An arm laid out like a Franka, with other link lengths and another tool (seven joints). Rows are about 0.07 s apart.
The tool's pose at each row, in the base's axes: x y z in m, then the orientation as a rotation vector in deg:
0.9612 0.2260 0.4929 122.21 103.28 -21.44
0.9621 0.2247 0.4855 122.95 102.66 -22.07
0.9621 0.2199 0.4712 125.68 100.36 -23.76
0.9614 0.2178 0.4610 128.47 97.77 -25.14
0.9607 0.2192 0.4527 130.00 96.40 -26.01
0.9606 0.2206 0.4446 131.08 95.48 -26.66
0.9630 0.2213 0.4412 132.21 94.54 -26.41
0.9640 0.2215 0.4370 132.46 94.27 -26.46
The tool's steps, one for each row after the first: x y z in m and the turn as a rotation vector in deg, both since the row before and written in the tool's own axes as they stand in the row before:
0.0019 0.0005 0.0073 0.59 -0.19 0.55
0.0014 -0.0002 0.0150 1.86 -0.38 2.10
0.0021 -0.0008 0.0102 1.70 -0.28 2.30
0.0044 -0.0014 0.0070 1.03 -0.16 1.20
0.0045 -0.0008 0.0068 0.77 -0.10 0.81
0.0027 0.0020 0.0026 0.34 0.34 0.94
0.0022 0.0008 0.0037 0.11 0.00 0.23

